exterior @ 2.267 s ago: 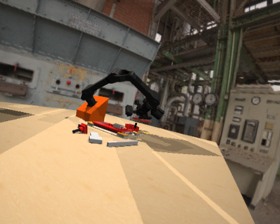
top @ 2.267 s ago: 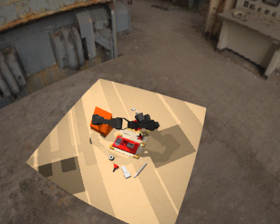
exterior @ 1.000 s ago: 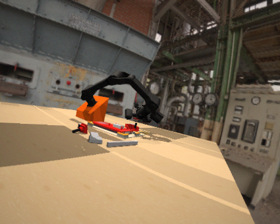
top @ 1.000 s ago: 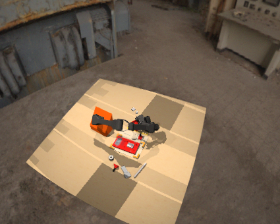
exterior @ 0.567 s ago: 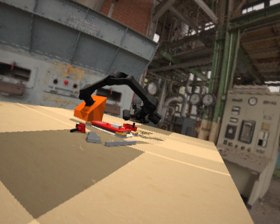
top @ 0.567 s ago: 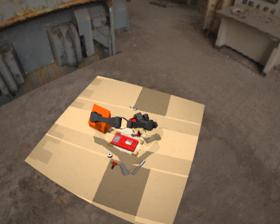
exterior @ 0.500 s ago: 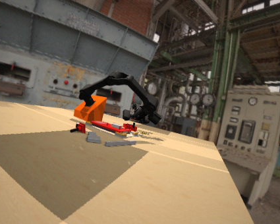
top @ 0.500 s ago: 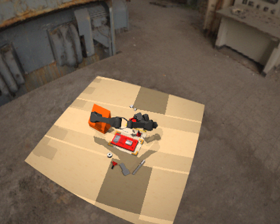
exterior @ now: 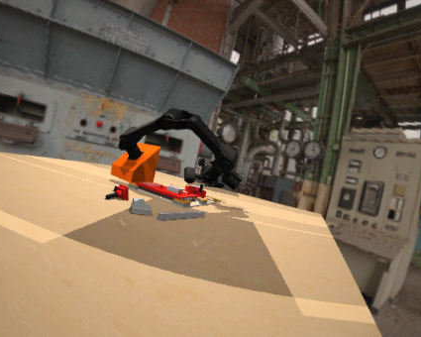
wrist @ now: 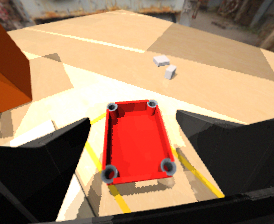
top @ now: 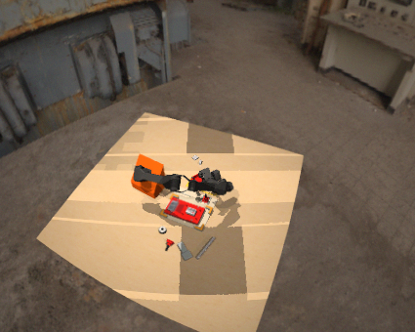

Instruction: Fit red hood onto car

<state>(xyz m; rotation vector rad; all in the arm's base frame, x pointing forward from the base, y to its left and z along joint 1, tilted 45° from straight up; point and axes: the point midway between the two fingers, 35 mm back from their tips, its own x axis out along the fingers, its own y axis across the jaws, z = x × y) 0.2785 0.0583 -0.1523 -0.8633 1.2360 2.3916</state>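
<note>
The red hood lies 10 mm ahead of my gripper tip and 40 mm below it. Also, from my gripper tip: thin grey rod: 230 mm ahead, 380 mm to the right, 40 mm below.
</note>
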